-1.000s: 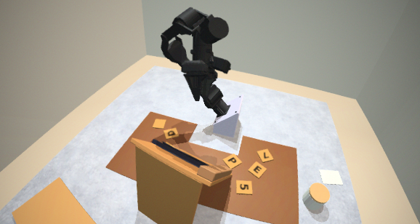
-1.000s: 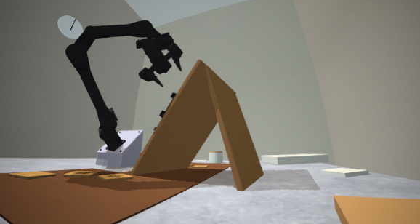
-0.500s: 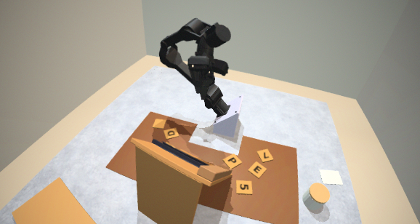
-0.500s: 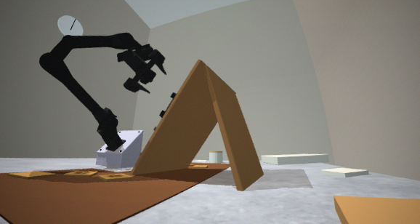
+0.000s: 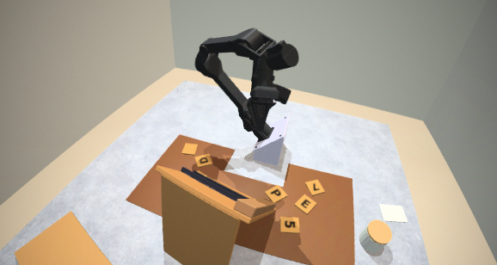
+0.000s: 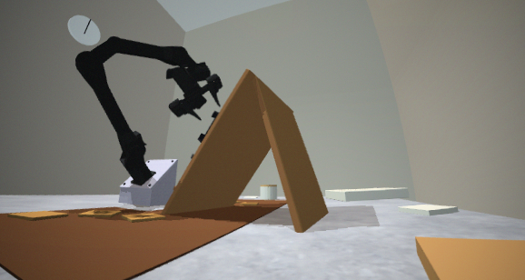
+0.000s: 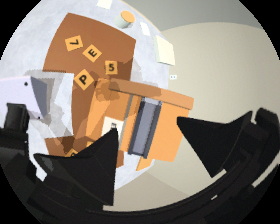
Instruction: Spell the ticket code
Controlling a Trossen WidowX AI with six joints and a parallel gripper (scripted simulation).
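My gripper tip is 28 cm above the letter tile, 19 cm to the right of it and 4 cm past it. Also, from my gripper tip: lidded jar 43 cm to the left, 25 cm below, 2 cm ahead; white ticket 19 cm below, 8 cm to the right, 7 cm ahead; brown mat 29 cm below, 3 cm behind, 2 cm to the right.
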